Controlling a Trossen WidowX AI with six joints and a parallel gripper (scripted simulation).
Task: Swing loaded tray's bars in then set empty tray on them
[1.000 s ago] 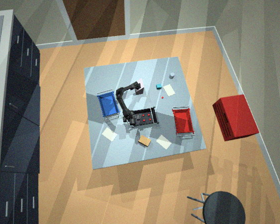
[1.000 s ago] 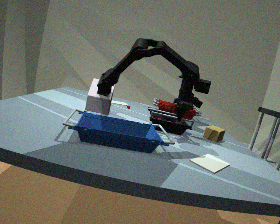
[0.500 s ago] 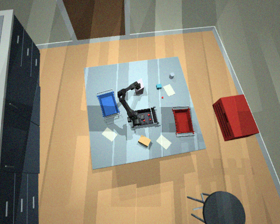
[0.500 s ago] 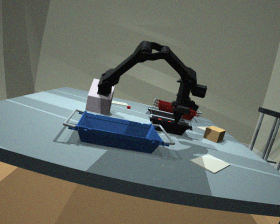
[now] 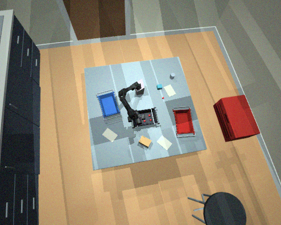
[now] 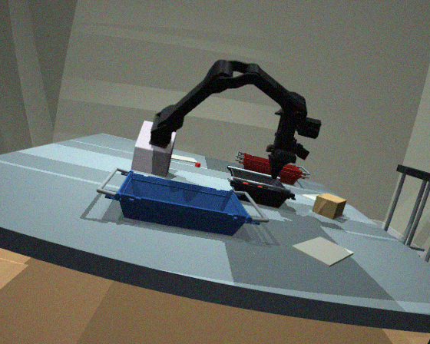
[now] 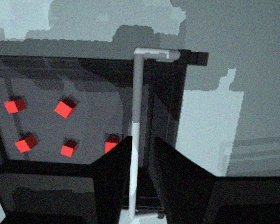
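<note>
The blue tray is 25 cm behind my gripper tip, 29 cm to the right of it and 5 cm below it. The rest, counted from my gripper tip: red cube: 27 cm behind, 38 cm to the left, 8 cm below; cyan block: 42 cm behind, 36 cm to the left, 7 cm below; brown box: 24 cm ahead, 7 cm to the left, 6 cm below.
</note>
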